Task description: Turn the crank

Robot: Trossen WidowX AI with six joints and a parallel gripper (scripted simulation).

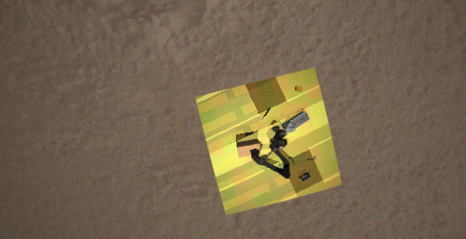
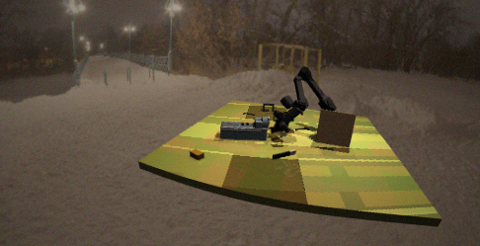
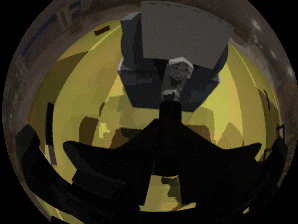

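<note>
My gripper tip is now 70 mm past the grey block and 140 mm to the left of it. Also, from my gripper tip: black stick (100 mm behind, 200 mm to the left, 20 mm below); crank handle (20 mm behind, 30 mm above); red pointer (140 mm ahead, 30 mm to the left, 50 mm above).
</note>
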